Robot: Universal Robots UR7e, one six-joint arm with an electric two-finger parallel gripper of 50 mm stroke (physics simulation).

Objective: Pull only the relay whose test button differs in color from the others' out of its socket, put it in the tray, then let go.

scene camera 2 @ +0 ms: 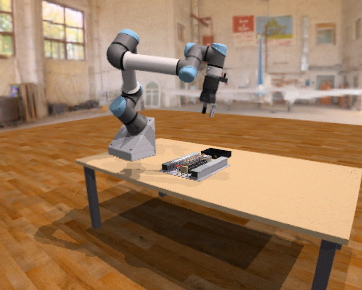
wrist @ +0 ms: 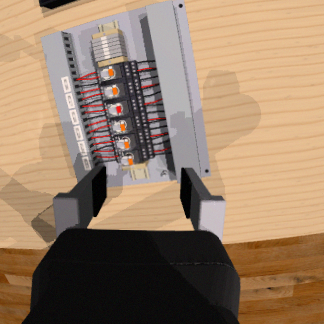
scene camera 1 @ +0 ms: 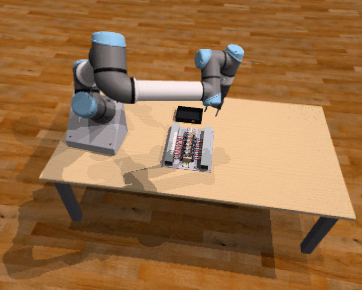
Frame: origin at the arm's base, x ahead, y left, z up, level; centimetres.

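Where they show: gripper, fingertip midpoint: (scene camera 2: 207, 115) (wrist: 143, 182) (scene camera 1: 210, 113); arm's base at its link origin: (scene camera 2: 138, 125) (scene camera 1: 102, 109).
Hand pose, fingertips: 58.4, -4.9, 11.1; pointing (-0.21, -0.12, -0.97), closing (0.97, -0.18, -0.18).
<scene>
Each offset is from my fingertips to the centre of the thing, as dx, dy, dz. "*": to the spot under its first point.
The relay with the red test button @[-9.7, +2.8, -25.5] (wrist: 115, 109) sits third from the top in a row of several relays in the wrist view; the others' buttons are orange. It stands in its socket on the grey panel @[* +2.8, +1.5, -30.0] (wrist: 194, 102). The black tray @[-13.3, +29.2, -28.5] (scene camera 1: 187, 121) (scene camera 2: 215, 154) (wrist: 59, 5) lies beyond the panel's far end; part of it shows at the wrist view's top left. My gripper (scene camera 1: 211, 112) (scene camera 2: 208, 112) (wrist: 143, 182) is open and empty, high above the table. In the wrist view the fingers frame the panel's near end, below the relay row. The button colours are too small to tell in the scene views.
Grey wire ducts @[+0.0, +3.3, -27.9] (wrist: 172, 85) (scene camera 1: 207, 150) (scene camera 2: 210, 168) run along the relay row, with red and black wires between. A beige terminal block @[-9.9, +12.7, -27.4] (wrist: 108, 47) stands at the row's tray end. The arm's base (scene camera 1: 97, 132) (scene camera 2: 132, 142) stands at the table's left.
</scene>
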